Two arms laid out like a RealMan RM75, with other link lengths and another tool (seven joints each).
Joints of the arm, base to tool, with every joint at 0 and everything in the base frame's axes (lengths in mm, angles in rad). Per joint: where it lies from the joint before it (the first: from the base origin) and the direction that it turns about. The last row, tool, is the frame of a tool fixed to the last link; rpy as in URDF.
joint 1: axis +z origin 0 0 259.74
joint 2: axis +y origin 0 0 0
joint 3: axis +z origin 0 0 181.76
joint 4: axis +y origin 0 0 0
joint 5: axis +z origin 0 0 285.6
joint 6: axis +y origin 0 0 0
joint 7: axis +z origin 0 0 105.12
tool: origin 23 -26 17 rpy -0.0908 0 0.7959
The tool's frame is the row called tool.
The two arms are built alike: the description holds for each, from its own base.
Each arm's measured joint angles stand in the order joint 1, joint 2, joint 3, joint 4, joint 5, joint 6, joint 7.
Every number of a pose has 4 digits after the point. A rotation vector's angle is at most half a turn.
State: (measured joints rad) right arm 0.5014 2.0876 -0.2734 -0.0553 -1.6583 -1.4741 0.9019; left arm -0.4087 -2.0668 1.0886 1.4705 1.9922 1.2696 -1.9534
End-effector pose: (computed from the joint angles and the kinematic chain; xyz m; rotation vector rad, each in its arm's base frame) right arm 0.3253 0.3093 -0.0166 -1.7498 1.6523 1.7427; left arm -0.0913 0.4272 0.2029 -2.4703 0.6128 -0.0373
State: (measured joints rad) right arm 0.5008 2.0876 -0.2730 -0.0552 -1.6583 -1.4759 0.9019; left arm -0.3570 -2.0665 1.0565 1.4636 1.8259 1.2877 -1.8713
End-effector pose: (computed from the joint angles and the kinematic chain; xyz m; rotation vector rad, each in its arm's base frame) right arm 0.3253 0.3091 -0.0165 -1.7496 1.6517 1.7446; left arm -0.1015 0.4169 0.2160 -2.4116 0.6285 -0.1922
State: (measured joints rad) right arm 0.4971 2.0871 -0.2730 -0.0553 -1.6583 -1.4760 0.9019; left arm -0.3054 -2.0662 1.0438 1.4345 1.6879 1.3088 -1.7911
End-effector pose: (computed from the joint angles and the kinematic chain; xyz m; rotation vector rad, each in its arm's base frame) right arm 0.3265 0.3080 -0.0163 -1.7457 1.6533 1.7427; left arm -0.1175 0.4074 0.2203 -2.3680 0.6320 -0.3112
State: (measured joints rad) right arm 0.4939 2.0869 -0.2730 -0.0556 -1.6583 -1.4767 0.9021; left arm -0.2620 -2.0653 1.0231 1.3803 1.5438 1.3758 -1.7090
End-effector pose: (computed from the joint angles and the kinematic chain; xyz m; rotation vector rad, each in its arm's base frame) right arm 0.3275 0.3070 -0.0161 -1.7426 1.6545 1.7419; left arm -0.1364 0.3946 0.2220 -2.3341 0.6403 -0.4578
